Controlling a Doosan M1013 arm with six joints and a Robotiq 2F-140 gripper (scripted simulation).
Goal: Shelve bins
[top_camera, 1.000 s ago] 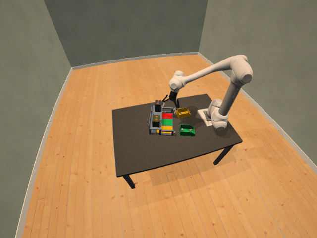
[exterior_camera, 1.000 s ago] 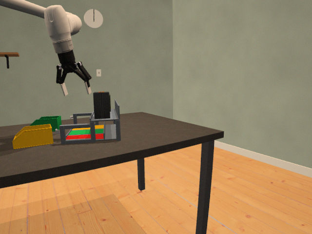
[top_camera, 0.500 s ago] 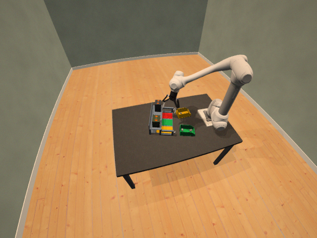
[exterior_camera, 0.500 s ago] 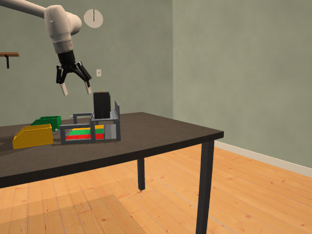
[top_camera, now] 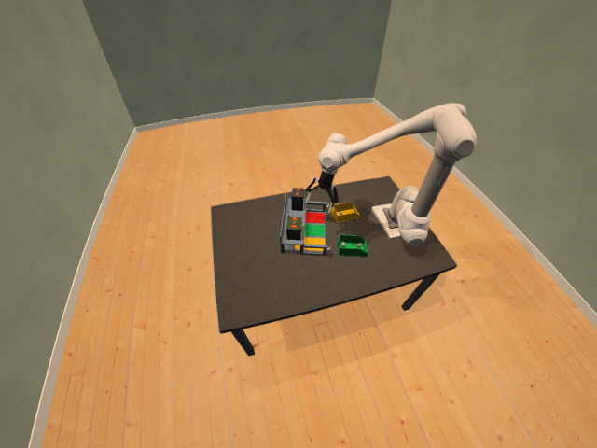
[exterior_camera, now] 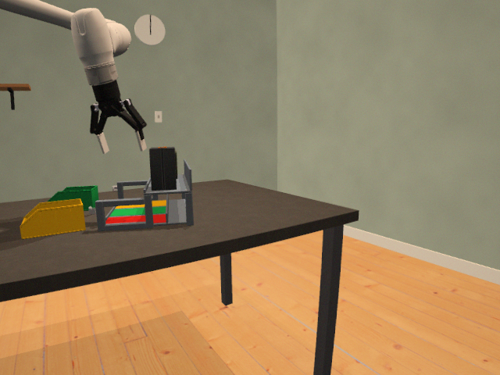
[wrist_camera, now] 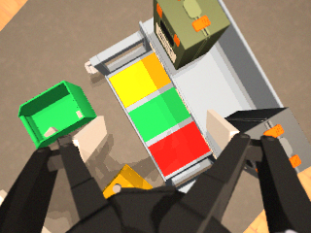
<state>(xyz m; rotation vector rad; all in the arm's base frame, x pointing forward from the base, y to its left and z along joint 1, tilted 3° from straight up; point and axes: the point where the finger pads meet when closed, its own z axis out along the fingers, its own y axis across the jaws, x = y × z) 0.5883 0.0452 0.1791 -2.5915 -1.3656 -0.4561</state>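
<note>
Right now my hand is 200 mm past the green bin, 180 mm above it and 170 mm to the right of it. The rest, counted from my hand: yellow bin (210 mm behind, 180 mm below, 110 mm to the right).
</note>
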